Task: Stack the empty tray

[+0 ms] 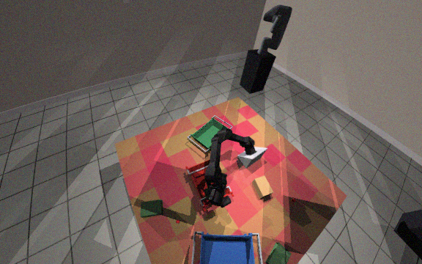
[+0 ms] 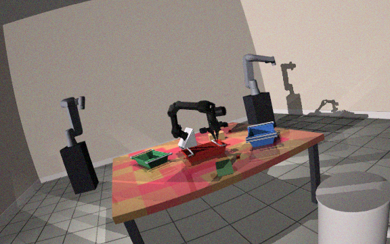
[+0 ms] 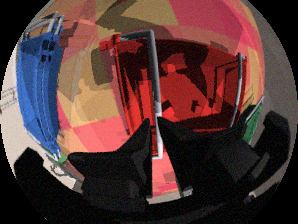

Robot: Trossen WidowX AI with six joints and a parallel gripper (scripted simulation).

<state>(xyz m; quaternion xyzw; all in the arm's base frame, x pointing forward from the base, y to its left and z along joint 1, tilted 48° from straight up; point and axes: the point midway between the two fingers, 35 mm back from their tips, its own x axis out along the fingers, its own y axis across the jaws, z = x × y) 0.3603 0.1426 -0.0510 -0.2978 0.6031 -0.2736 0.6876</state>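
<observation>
My gripper tip is 20 cm past the green tray, 45 cm to the left of it and 3 cm above it. Also, from my gripper tip: tan block: 31 cm behind, 10 cm to the left, 5 cm below.
</observation>
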